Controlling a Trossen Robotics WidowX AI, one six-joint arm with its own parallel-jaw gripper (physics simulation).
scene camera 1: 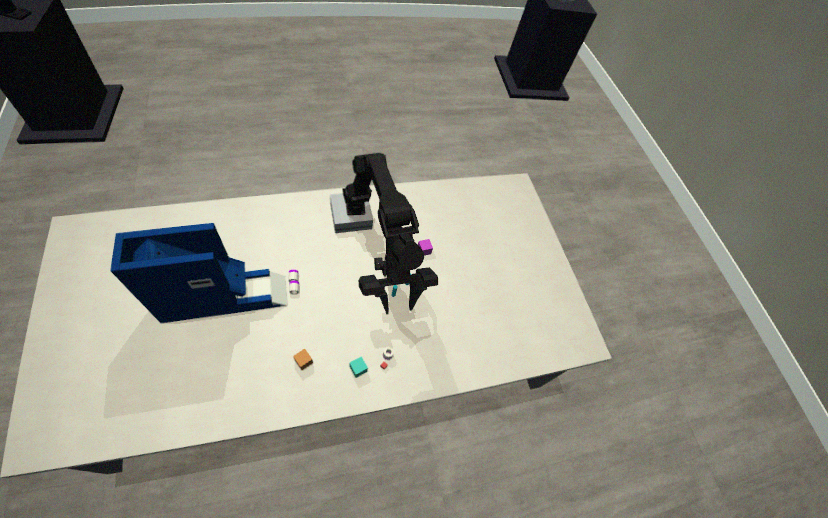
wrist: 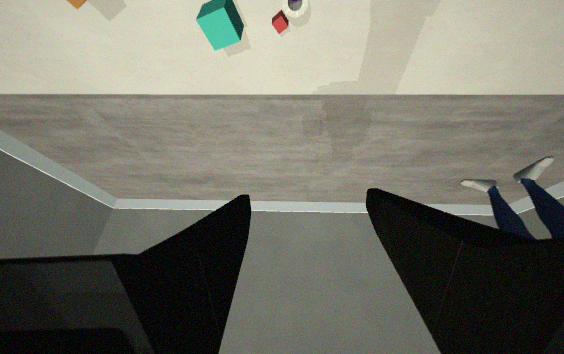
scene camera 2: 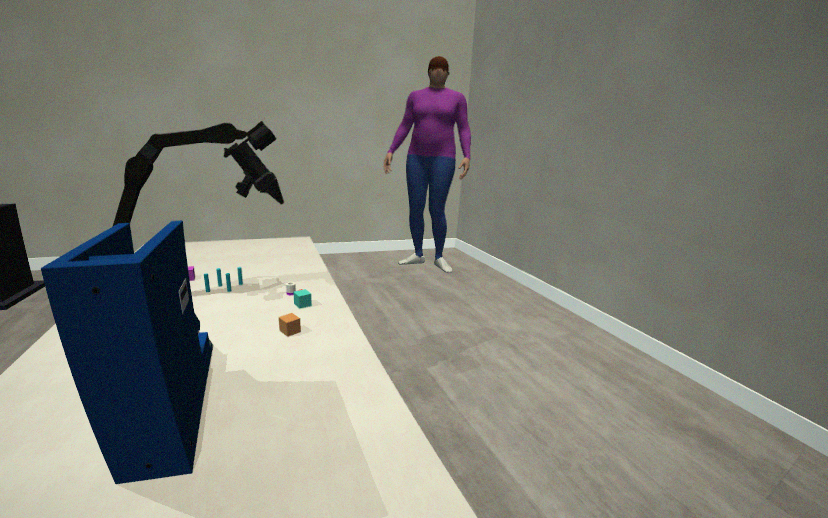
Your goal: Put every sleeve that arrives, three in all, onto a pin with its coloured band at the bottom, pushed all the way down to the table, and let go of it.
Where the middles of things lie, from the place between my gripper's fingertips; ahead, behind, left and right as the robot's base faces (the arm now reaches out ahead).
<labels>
The pale ramp point(scene camera 1: 262, 286) is 220 mm behind my hand, 380 mm to the right of it and 270 mm below it. Also, from my hand: blue dispenser point(scene camera 2: 126, 321): 210 mm behind, 500 mm to the right, 130 mm below.
</labels>
